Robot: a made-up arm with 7 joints.
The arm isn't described. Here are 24 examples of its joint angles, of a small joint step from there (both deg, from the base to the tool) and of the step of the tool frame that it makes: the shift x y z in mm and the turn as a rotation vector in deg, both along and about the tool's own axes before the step.
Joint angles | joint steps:
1: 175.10 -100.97 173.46 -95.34 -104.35 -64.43 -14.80 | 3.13 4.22 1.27 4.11 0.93 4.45 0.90
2: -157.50 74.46 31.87 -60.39 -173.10 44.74 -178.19 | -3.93 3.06 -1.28 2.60 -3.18 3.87 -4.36
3: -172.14 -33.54 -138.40 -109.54 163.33 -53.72 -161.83 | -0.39 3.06 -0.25 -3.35 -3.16 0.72 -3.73
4: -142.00 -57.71 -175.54 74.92 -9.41 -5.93 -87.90 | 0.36 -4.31 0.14 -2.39 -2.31 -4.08 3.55
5: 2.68 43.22 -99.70 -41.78 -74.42 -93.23 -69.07 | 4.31 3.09 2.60 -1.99 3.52 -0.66 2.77
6: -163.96 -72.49 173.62 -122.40 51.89 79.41 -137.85 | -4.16 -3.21 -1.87 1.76 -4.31 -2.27 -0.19
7: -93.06 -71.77 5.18 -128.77 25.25 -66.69 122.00 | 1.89 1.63 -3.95 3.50 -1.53 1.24 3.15
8: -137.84 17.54 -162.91 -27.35 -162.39 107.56 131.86 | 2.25 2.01 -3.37 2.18 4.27 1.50 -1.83
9: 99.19 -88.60 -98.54 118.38 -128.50 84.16 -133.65 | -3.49 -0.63 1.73 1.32 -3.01 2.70 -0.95
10: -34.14 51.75 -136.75 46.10 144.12 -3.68 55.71 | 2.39 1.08 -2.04 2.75 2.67 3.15 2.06
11: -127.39 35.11 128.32 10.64 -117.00 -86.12 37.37 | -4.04 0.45 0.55 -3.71 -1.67 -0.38 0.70
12: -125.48 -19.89 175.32 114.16 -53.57 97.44 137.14 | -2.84 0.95 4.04 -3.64 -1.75 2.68 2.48
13: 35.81 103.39 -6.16 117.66 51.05 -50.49 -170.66 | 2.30 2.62 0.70 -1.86 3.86 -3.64 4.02
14: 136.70 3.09 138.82 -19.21 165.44 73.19 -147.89 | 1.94 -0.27 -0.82 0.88 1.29 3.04 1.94
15: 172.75 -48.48 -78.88 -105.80 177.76 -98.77 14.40 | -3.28 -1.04 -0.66 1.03 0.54 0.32 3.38
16: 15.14 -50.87 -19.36 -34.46 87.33 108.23 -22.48 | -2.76 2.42 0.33 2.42 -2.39 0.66 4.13
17: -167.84 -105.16 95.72 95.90 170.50 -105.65 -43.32 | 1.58 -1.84 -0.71 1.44 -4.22 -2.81 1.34
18: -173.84 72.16 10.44 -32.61 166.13 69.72 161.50 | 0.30 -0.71 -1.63 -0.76 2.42 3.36 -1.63
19: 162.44 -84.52 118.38 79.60 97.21 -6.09 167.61 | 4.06 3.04 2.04 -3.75 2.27 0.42 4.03
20: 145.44 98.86 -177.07 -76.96 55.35 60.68 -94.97 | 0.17 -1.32 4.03 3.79 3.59 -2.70 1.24
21: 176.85 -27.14 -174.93 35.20 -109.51 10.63 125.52 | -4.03 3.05 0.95 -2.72 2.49 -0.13 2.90
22: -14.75 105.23 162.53 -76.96 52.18 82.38 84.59 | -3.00 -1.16 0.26 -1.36 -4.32 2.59 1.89
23: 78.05 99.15 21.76 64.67 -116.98 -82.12 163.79 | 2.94 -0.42 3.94 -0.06 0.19 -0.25 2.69
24: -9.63 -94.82 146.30 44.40 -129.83 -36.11 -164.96 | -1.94 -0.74 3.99 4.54 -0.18 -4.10 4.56
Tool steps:
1: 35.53 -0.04 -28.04 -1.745 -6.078 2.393
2: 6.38 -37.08 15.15 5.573 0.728 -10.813
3: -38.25 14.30 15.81 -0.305 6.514 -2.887
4: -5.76 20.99 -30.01 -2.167 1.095 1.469
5: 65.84 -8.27 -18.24 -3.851 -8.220 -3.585
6: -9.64 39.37 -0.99 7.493 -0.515 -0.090
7: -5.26 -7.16 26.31 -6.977 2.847 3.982
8: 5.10 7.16 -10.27 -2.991 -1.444 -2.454
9: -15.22 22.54 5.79 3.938 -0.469 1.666
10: 11.60 6.01 11.97 -1.617 -1.346 4.847
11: -28.00 -34.44 11.17 2.250 -3.941 -5.040
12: -19.22 8.37 13.87 1.546 -0.357 5.401
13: -13.82 -6.89 -4.72 1.038 -4.425 4.181
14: -1.69 -0.76 8.50 -0.903 2.811 2.590
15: 16.90 -18.30 8.08 -0.861 -1.848 0.497
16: 15.07 -28.95 -42.70 0.695 -4.065 8.387
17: -10.43 -9.95 -3.00 1.814 5.996 4.375
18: -11.36 1.84 -13.93 -2.608 4.378 -0.408
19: 0.10 -69.54 45.92 -8.521 2.509 8.315
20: 39.43 7.39 7.57 -3.275 0.218 8.977
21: -70.65 -13.22 9.87 -0.712 6.176 4.814
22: 18.38 -4.24 -13.15 -1.692 0.851 1.132
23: 6.26 15.72 -45.99 0.481 -4.491 1.258
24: 26.96 -39.89 -22.67 -3.295 -9.172 9.448
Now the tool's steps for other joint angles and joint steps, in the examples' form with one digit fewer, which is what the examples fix.
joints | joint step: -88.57 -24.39 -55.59 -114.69 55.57 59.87 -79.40 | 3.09 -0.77 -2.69 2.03 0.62 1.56 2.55
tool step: 20.3 6.2 2.1 3.04 -2.23 3.95
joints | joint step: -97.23 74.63 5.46 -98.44 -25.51 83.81 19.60 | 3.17 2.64 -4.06 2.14 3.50 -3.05 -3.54
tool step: 43.1 44.7 0.2 6.92 -2.57 -7.22
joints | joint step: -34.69 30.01 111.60 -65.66 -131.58 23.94 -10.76 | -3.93 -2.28 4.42 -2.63 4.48 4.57 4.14
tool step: 12.0 -29.3 -4.1 1.78 -6.39 12.09
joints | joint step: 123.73 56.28 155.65 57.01 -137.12 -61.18 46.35 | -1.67 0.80 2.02 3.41 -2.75 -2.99 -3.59
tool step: -18.5 15.3 -8.8 5.89 1.97 -4.67
